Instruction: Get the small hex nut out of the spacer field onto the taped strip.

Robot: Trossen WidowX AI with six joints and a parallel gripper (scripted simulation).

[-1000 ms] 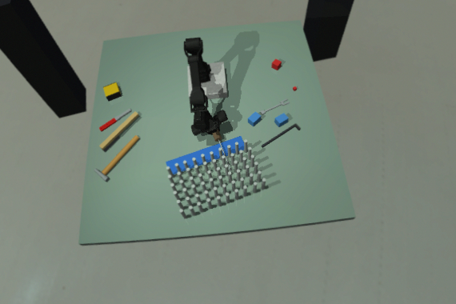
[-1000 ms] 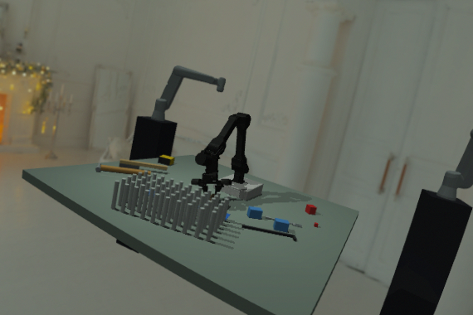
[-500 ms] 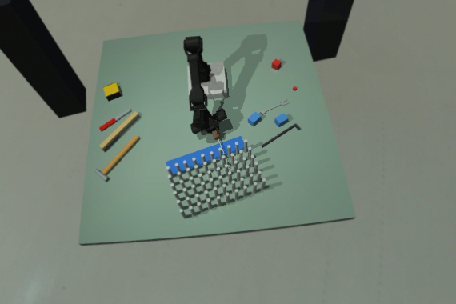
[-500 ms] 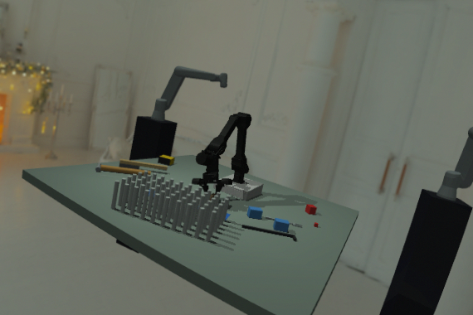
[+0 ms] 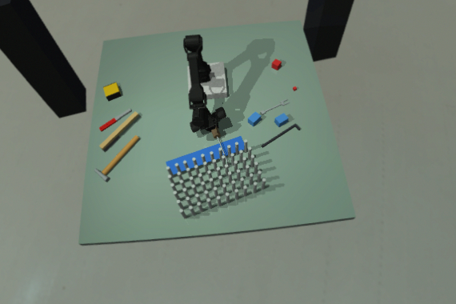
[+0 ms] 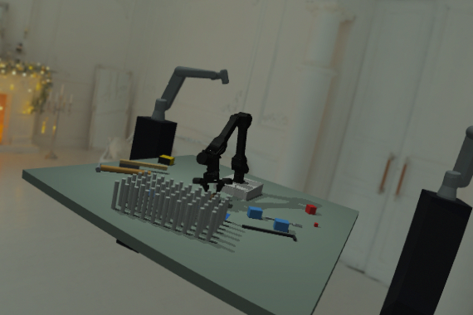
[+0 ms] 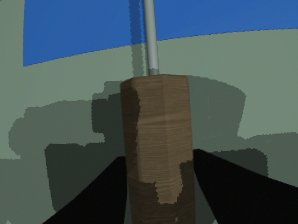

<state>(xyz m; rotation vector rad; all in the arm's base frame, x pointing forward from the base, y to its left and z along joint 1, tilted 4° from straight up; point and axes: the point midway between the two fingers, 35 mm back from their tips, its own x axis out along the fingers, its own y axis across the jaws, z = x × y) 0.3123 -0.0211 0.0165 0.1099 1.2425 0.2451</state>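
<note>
Right now my gripper tip is 120 mm short of the blue taped strip, 70 mm to the left of it and 20 mm above it. The rest, counted from my gripper tip: small red ball: 150 mm behind, 490 mm to the left, 10 mm below; small wrench: 60 mm behind, 340 mm to the left, 10 mm below; hex nut: 210 mm ahead, 20 mm to the left, 10 mm below.
</note>
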